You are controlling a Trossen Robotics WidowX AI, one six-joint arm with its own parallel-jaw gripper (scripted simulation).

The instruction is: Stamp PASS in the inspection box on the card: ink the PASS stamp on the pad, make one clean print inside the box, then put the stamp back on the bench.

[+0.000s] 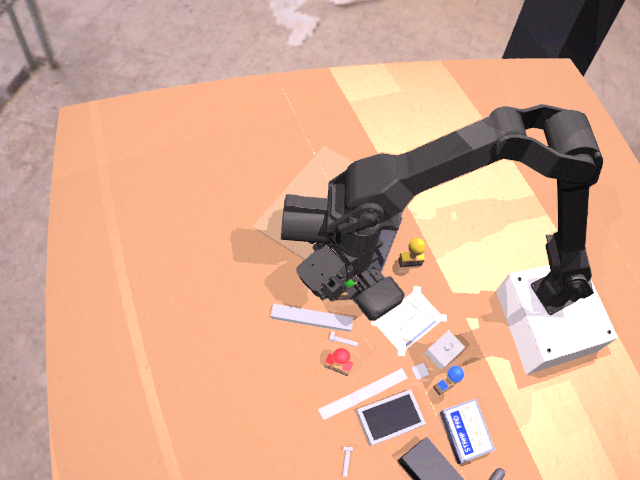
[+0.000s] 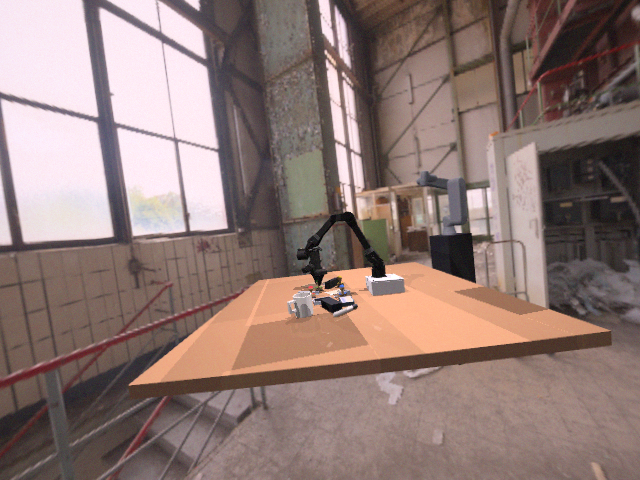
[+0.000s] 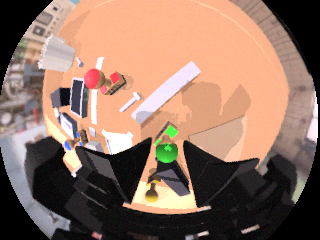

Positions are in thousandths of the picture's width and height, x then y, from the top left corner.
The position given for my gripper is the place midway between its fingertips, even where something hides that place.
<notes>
I see my gripper (image 1: 538, 595), a green-knobbed stamp (image 3: 520, 623), a red stamp (image 3: 295, 331), a white mug (image 3: 180, 231) and a white card (image 1: 632, 678).
My gripper shows as well in image 3 (image 3: 523, 590). Image 1 does not show the white mug: it is out of frame.
</notes>
